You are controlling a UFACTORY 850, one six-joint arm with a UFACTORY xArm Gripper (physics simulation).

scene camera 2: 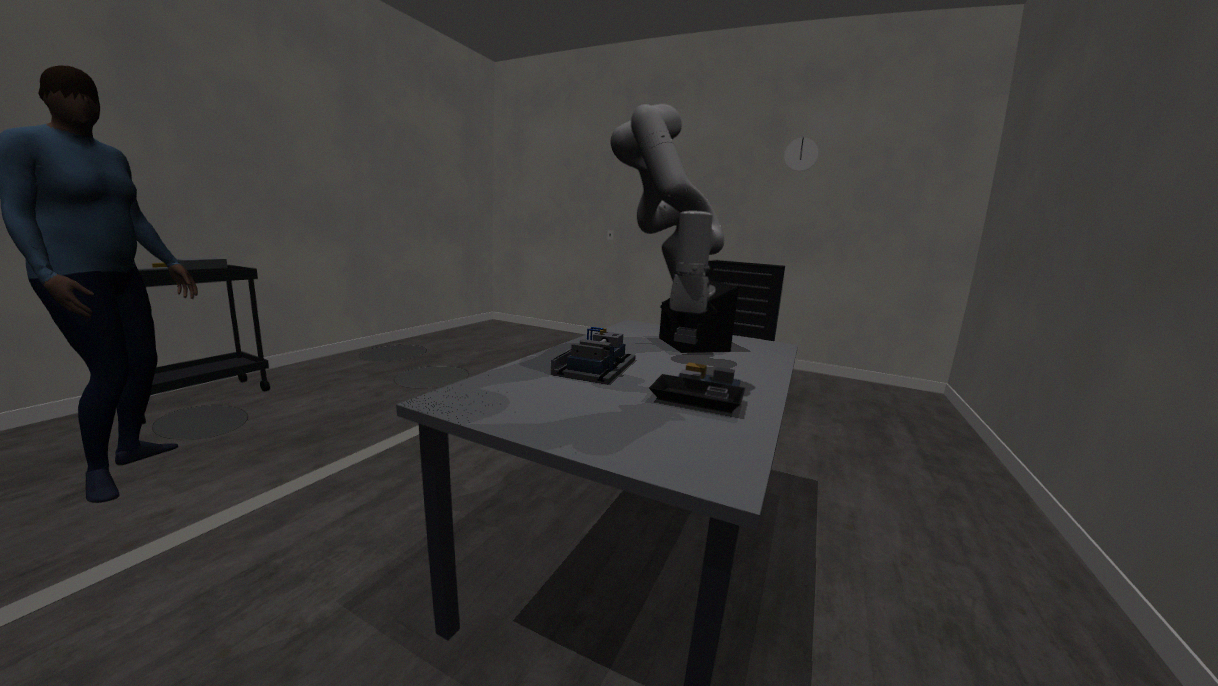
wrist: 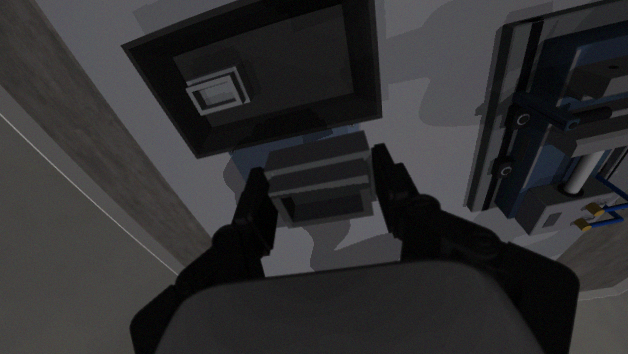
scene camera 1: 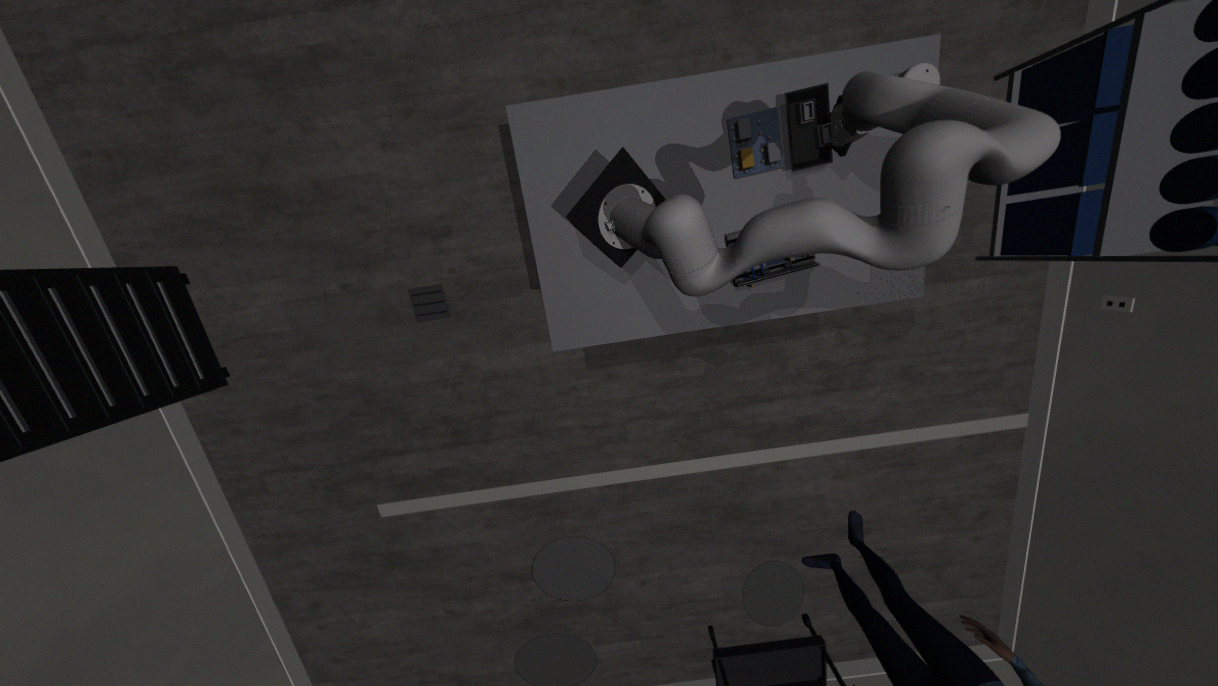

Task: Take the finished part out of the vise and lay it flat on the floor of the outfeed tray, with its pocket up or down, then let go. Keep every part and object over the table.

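Observation:
My gripper is shut on the finished part, a grey stepped block. A rectangular pocket opening shows on its side towards the wrist camera. The block hangs in the air, clear of the outfeed tray. The dark outfeed tray lies on the table; in the wrist view it is beyond the fingertips. A smaller light-grey pocketed part is at the tray's left end in the wrist view. The vise stands apart from the tray.
A blue plate with grey blocks and a yellow block lies beside the tray. The arm's links pass over the vise in the first scene view. The black robot base stands on the table. A person stands off the table.

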